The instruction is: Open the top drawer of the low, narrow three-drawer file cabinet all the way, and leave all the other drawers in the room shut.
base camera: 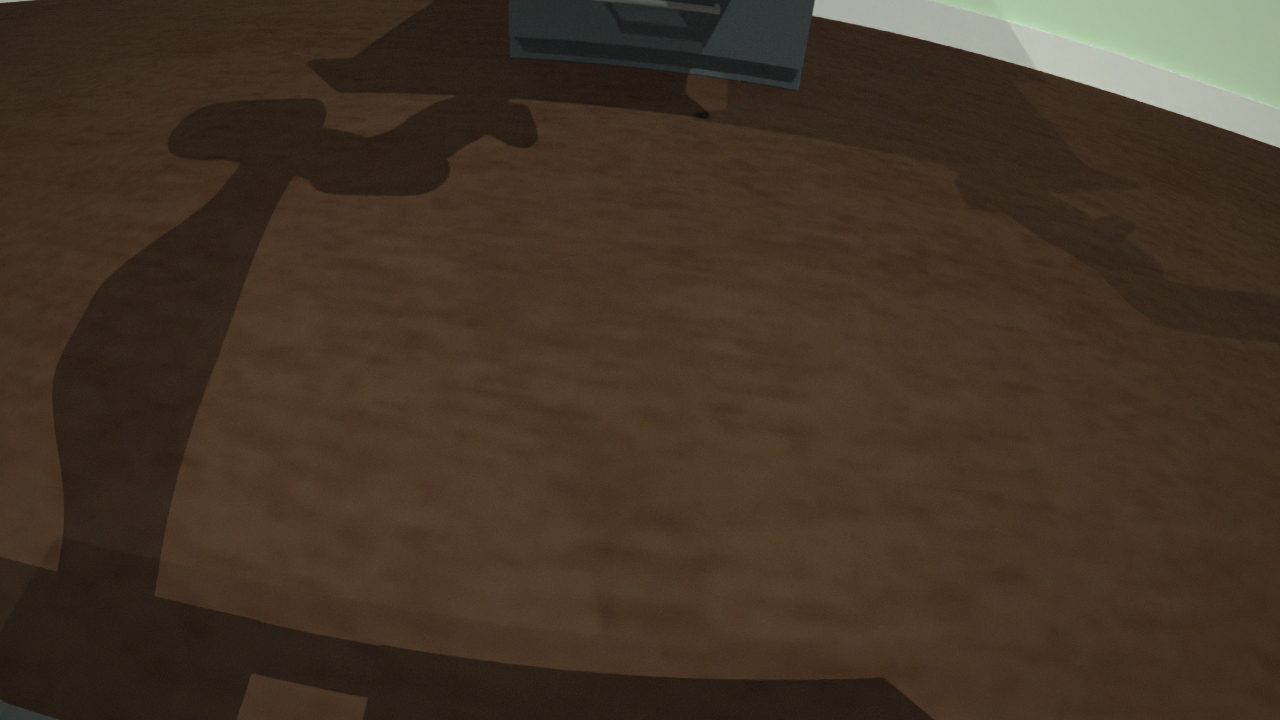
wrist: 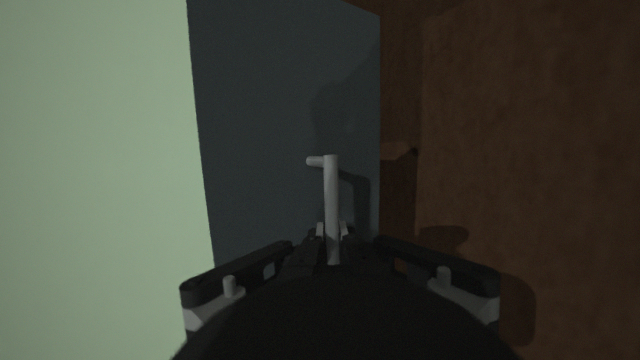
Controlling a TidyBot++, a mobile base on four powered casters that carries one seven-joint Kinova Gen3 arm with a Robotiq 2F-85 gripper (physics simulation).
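Frame: origin at the arm's base, x left, y back, z up, level; metres.
Seen in the pictures: gripper, fingertip midpoint: (wrist: 331, 232).
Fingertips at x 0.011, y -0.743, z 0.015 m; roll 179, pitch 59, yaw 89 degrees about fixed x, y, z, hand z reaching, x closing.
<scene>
Offsets run from my fingertips to a thing's middle. "pt": to the spot under its first point. Level surfaces: height alone.
The file cabinet (base camera: 751, 44) shows in part at the top of the base camera view; its lower front is dark grey-blue, with part of a handle @(pt dy -0.317, dx -0.029, dz -0.294 m) (base camera: 671, 4) at the frame's top edge. In the wrist view a grey-blue drawer front @(dy -0.017, dx +0.017, dz +0.014 m) (wrist: 260, 110) fills the middle, with a light grey bar handle @(pt dy +0.032, dx -0.041, dz +0.017 m) (wrist: 331, 190) standing off it. My gripper (wrist: 331, 232) is shut on this handle, one finger on each side of the bar. The handle's near end is hidden by the gripper. The drawer's sides and how far it stands out do not show.
A pale green wall (base camera: 1172, 44) (wrist: 95, 150) with a white baseboard (base camera: 939, 35) runs behind and to the right of the cabinet in the base camera view. The brown floor @(dz -0.412 m) (base camera: 626, 358) (wrist: 525, 125) carries shadows of the arm and the cabinet.
</scene>
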